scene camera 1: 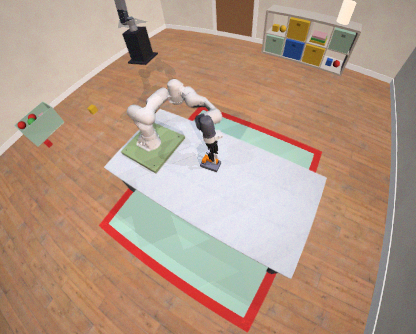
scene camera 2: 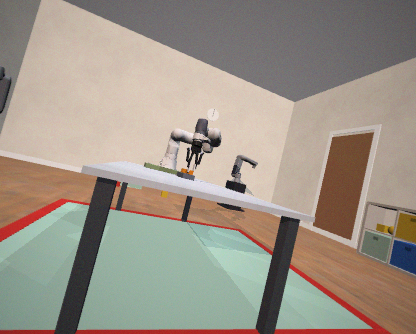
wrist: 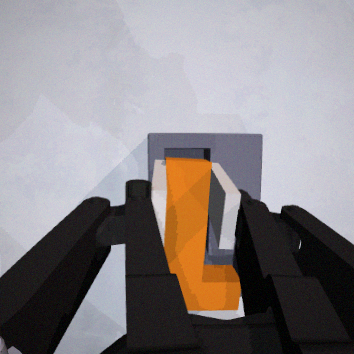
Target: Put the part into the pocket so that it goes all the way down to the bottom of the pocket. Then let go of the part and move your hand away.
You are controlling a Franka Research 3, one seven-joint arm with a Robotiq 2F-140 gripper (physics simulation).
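An orange L-shaped part (scene camera 1: 206, 159) (scene camera 2: 188, 171) (wrist: 187, 215) is between the finger pads of my gripper (scene camera 1: 212, 156) (scene camera 2: 192, 165) (wrist: 184, 180), which is shut on its long arm. The dark grey block (scene camera 1: 210, 167) (scene camera 2: 186, 176) (wrist: 237, 160) with the pocket lies below the part on the table. In the wrist view the pocket (wrist: 186, 153) shows as a dark recess beyond the part's far end. The part appears raised a little over the block, not flush in it. The pocket's floor under the part is hidden, and the exact gap cannot be told.
The white table (scene camera 1: 250, 200) (scene camera 2: 150, 178) carries the block and the green base plate (scene camera 1: 165, 157) (scene camera 2: 159, 168) of the arm, which stands to the left of the block in scene camera 1. A shelf unit (scene camera 1: 312, 19) and a second robot on a black pedestal (scene camera 1: 138, 45) stand away from the table.
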